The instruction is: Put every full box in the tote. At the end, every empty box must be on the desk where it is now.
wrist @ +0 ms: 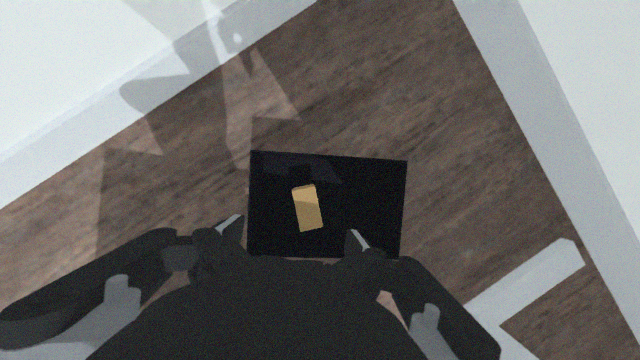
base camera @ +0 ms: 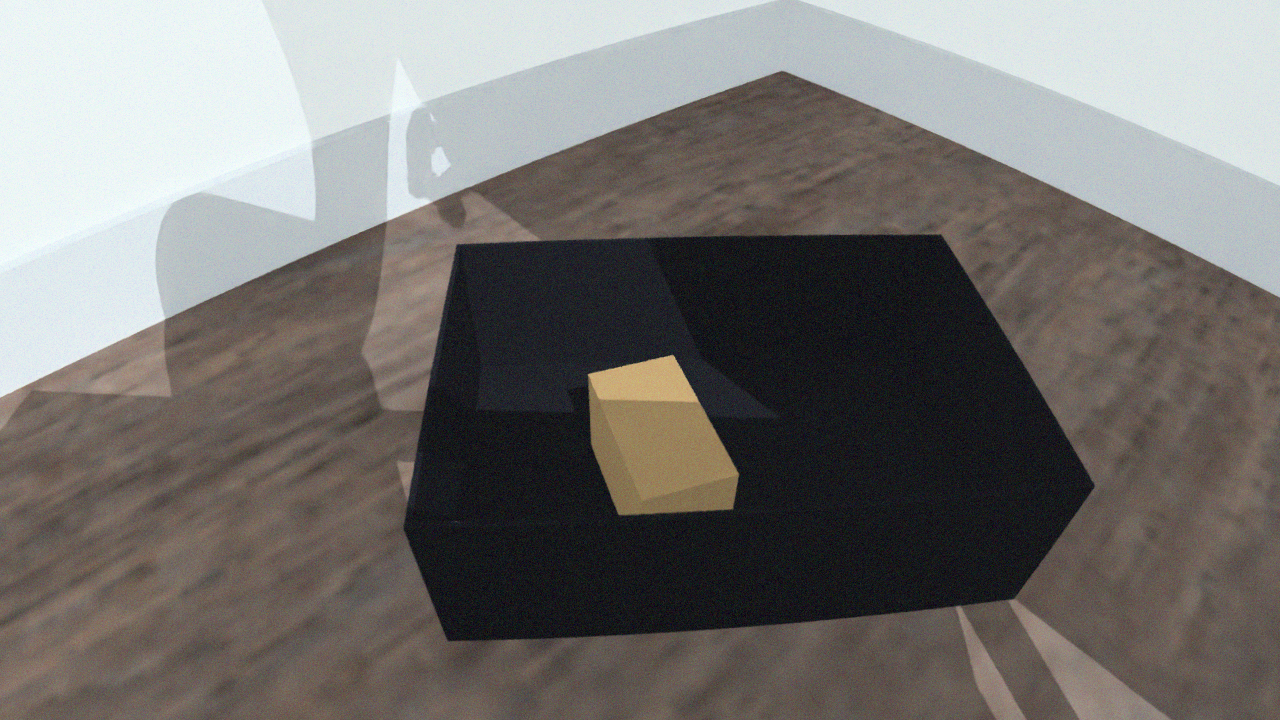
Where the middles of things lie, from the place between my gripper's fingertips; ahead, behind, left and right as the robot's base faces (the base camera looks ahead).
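Looking at the black tote (base camera: 894, 454), I can tell that my hand is 6 cm to the left of it, 1 cm past it and 24 cm above it.
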